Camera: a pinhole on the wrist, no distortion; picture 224 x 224 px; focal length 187.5 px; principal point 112.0 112.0 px. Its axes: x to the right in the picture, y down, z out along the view. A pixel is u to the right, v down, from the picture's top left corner.
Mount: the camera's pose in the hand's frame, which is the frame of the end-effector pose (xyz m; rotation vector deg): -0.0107 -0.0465 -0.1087 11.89 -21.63 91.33
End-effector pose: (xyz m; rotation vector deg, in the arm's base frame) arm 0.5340 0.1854 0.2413 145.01 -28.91 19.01
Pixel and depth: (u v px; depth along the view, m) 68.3 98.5 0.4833
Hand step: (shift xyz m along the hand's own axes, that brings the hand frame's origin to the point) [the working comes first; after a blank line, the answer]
In the camera's frame: -0.1126 -0.0348 0.4833

-0.0158 -0.3263 0.3026
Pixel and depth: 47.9 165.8 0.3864
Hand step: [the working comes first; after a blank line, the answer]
In the camera's frame: -0.1321 0.1109 0.3864

-0.1499 -0.3127 0.1893
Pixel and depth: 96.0 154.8 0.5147
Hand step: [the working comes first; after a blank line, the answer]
In the camera's frame: -0.0439 0.1175 0.5147

-0.1745 -0.2774 0.3391
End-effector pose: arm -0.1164 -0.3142 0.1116 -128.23 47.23 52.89
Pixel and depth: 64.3 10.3 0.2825
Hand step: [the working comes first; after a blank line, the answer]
In the camera's frame: -0.0719 -0.1532 0.2825

0.1187 -0.2125 0.1446
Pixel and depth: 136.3 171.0 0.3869
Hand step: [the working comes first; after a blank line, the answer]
In the camera's frame: 0.0501 0.1217 0.3869

-0.1723 -0.1434 0.2540
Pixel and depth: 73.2 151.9 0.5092
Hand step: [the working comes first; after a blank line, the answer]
In the camera's frame: -0.1054 0.1084 0.5092

-0.1610 -0.3324 0.3130
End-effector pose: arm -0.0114 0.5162 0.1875 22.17 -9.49 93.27
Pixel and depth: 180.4 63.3 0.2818
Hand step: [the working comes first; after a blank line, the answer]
In the camera's frame: 0.1028 -0.0732 0.2818

0.0282 -0.0515 0.1976
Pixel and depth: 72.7 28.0 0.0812
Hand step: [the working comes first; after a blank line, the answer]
In the camera's frame: -0.0170 -0.0364 0.0812

0.0186 -0.0910 -0.0355
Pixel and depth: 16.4 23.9 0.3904
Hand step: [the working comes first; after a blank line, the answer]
In the camera's frame: -0.1991 -0.1834 0.3904

0.1463 -0.3695 0.2023
